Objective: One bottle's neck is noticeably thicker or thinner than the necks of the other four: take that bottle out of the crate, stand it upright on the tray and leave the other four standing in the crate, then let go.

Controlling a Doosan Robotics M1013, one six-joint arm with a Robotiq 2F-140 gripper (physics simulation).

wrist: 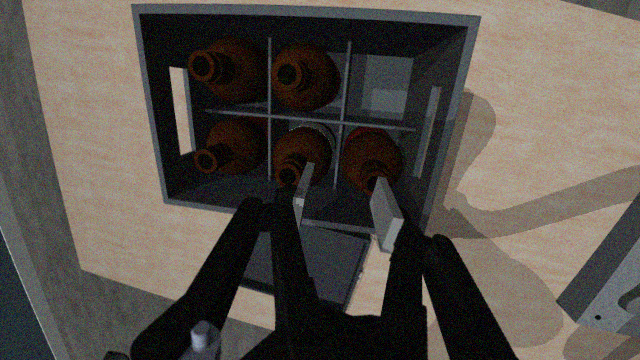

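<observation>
A dark grey crate with six compartments holds five brown bottles. The back left bottle, back middle bottle, front left bottle, front middle bottle and front right bottle stand in it. The back right compartment is empty. The front right bottle's neck is partly hidden by a finger; I cannot tell which neck differs. My gripper is open and empty, its fingertips overlapping the front middle and front right necks in view. A flat dark panel, apparently the tray, lies in front of the crate, partly hidden.
The crate's thin dividers and end walls with handle slots surround the bottles. A pale wooden table top lies beneath, with arm-shaped shadows at the right. A grey metal part with a hole shows at the right edge.
</observation>
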